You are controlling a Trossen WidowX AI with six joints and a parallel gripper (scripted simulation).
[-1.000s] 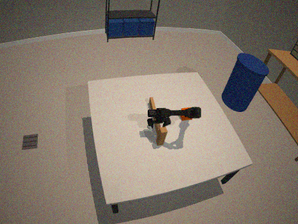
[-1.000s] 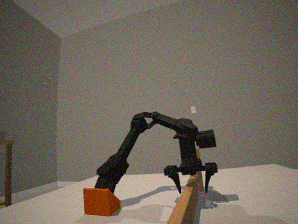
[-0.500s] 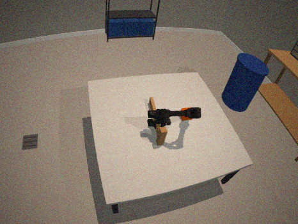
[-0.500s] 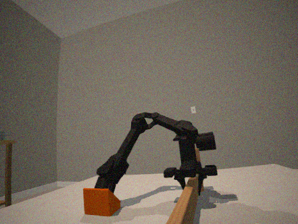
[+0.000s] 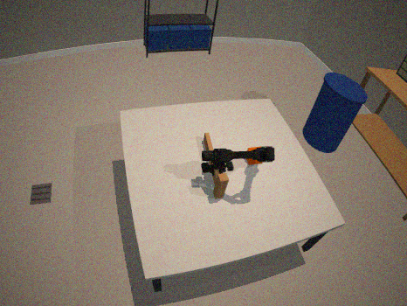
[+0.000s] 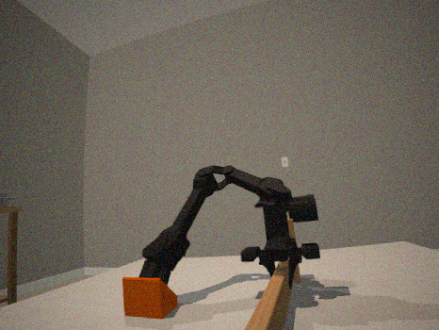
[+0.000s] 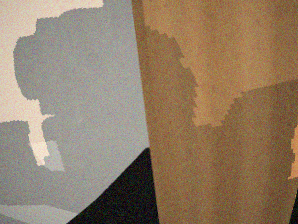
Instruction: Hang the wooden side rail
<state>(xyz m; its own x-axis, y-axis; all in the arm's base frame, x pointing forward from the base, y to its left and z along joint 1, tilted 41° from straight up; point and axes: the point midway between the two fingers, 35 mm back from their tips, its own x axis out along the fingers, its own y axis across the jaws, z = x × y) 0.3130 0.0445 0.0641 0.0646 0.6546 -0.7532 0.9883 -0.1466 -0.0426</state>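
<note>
My gripper tip is now 13 cm to the right of the headboard post, 6 cm below it and 3 cm short of it.
</note>
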